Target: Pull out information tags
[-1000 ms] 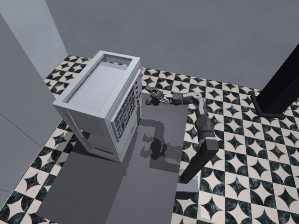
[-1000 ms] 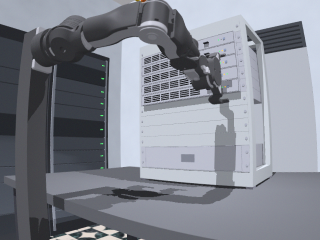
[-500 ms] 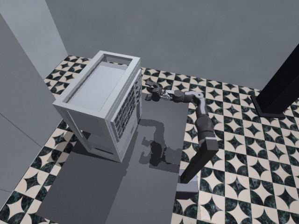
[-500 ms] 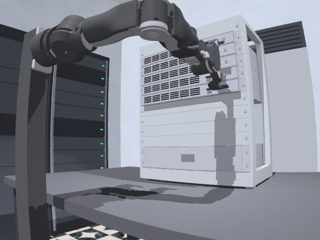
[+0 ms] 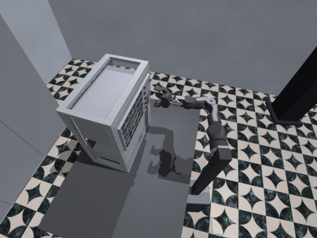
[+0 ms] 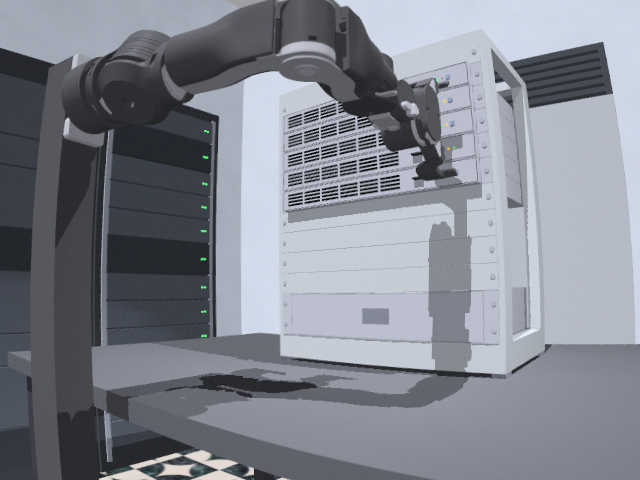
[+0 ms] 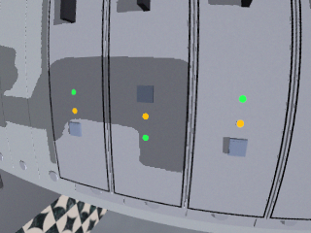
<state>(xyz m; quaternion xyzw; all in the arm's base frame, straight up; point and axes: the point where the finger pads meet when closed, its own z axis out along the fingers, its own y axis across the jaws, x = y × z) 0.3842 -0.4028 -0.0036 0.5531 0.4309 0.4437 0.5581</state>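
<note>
Now: the grey-blue locate button 4 cm ahead of my hand, 2 cm below it and 1 cm to the left of it.
</note>
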